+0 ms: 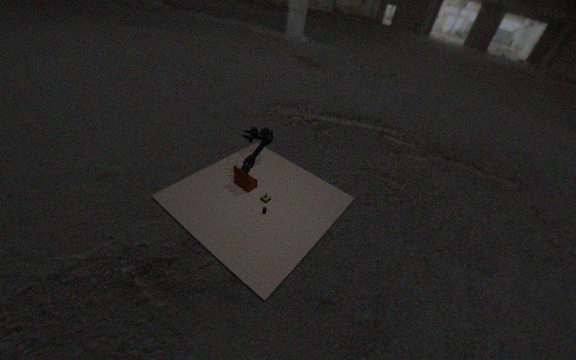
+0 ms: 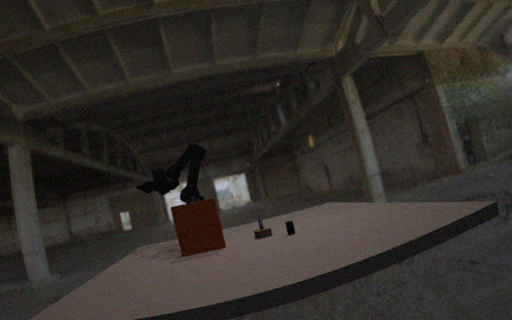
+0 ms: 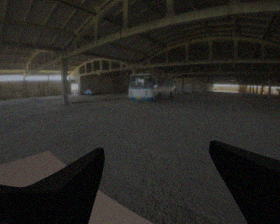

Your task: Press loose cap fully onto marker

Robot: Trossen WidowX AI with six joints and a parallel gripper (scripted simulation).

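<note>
The dark cap lies 61 cm ahead of my gripper tip, 39 cm to the right of it and 32 cm below it. From my gripper tip the other things lie so: tan holder block (52 cm ahead, 27 cm to the right, 33 cm below).
</note>
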